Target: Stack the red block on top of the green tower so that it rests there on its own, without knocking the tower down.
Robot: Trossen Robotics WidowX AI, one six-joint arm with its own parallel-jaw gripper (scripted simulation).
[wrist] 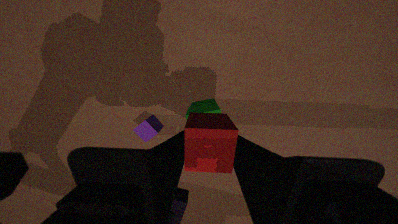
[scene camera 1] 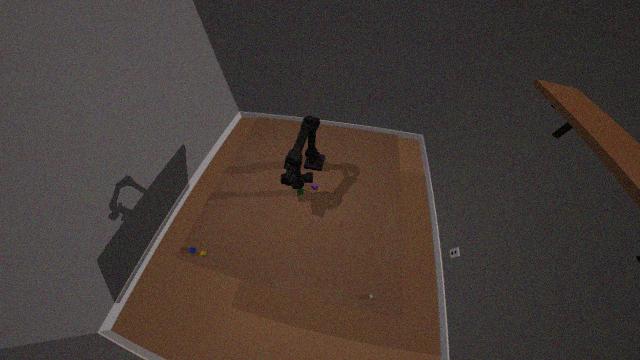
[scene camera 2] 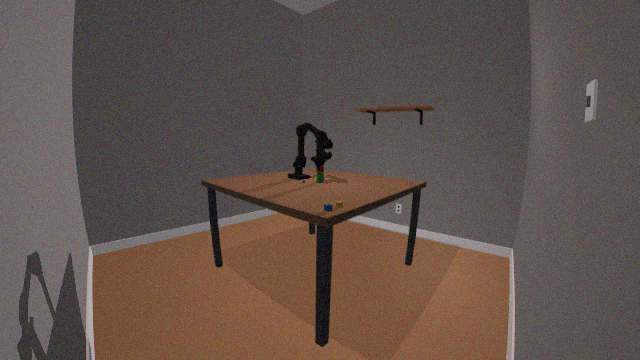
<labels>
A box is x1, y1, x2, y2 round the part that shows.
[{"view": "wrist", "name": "my gripper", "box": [0, 130, 397, 223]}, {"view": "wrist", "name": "red block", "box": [184, 112, 238, 172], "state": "held by my gripper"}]
</labels>
